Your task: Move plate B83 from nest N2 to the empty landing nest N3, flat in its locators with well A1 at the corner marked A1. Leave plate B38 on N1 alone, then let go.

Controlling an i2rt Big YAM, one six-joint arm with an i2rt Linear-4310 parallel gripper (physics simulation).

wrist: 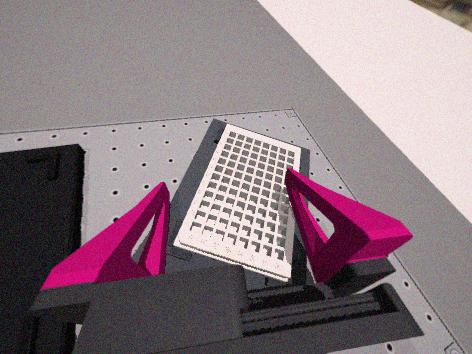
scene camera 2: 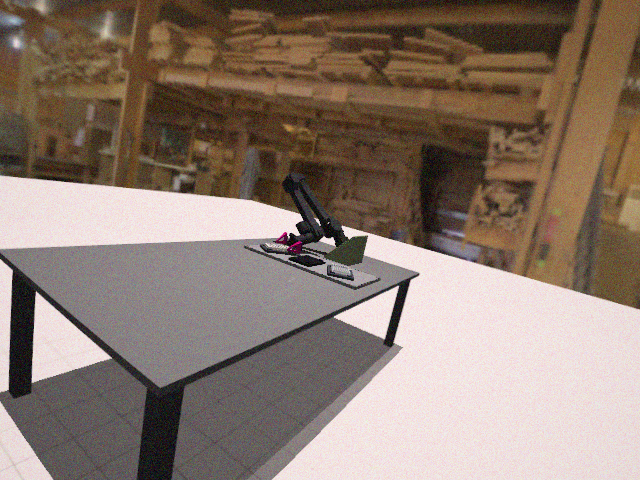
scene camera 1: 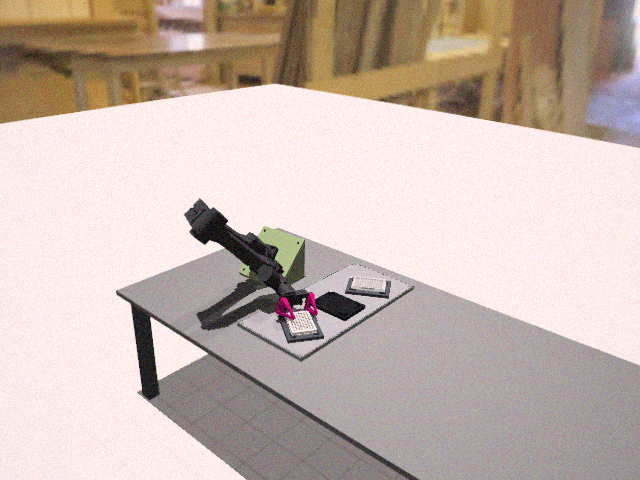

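Note:
A white well plate (scene camera 1: 301, 324) (scene camera 2: 273, 248) (wrist: 245, 195) sits in a dark blue-grey nest (scene camera 1: 305, 339) (wrist: 196, 170) at one end of the board. My gripper (scene camera 1: 304, 315) (scene camera 2: 284, 246) (wrist: 227, 180) is open, with its magenta fingers on either side of this plate and nothing held. In the wrist view the plate is turned relative to the fingers. The empty black nest (scene camera 1: 339, 305) (scene camera 2: 306, 259) (wrist: 40, 210) lies in the middle of the board. Another white plate (scene camera 1: 370, 283) (scene camera 2: 340, 269) sits in a dark nest at the other end. Plate and nest labels cannot be read.
The light perforated board (scene camera 1: 330, 286) (scene camera 2: 367, 280) (wrist: 130, 150) carries the nests on the grey table (scene camera 1: 439, 372) (scene camera 2: 206, 299). A green wedge-shaped mount (scene camera 1: 284, 248) (scene camera 2: 351, 250) stands at the arm's base, beside the board. One table edge runs near the plate under my gripper.

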